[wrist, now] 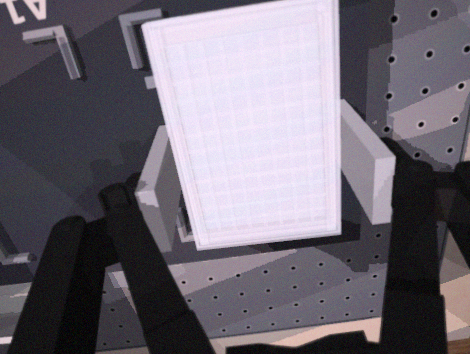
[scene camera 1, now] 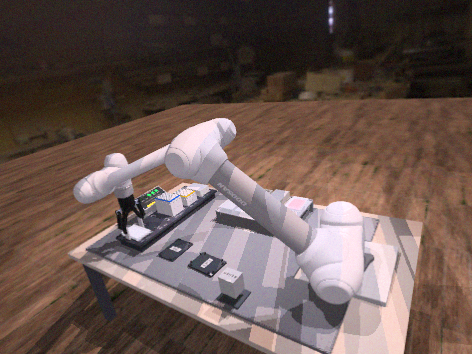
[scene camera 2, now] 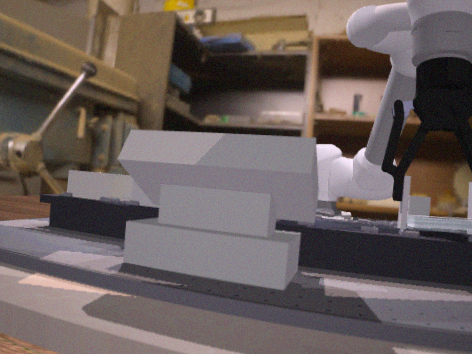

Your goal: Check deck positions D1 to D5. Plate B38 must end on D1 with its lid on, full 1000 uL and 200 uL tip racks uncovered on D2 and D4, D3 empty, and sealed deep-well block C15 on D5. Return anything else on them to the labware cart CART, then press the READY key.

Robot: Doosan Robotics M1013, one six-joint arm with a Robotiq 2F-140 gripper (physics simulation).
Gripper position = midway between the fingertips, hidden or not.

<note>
In view: my gripper (scene camera 2: 437,231) and a white block on a base (scene camera 1: 231,282).
My gripper is seen too in the wrist view (wrist: 254,137).
</note>
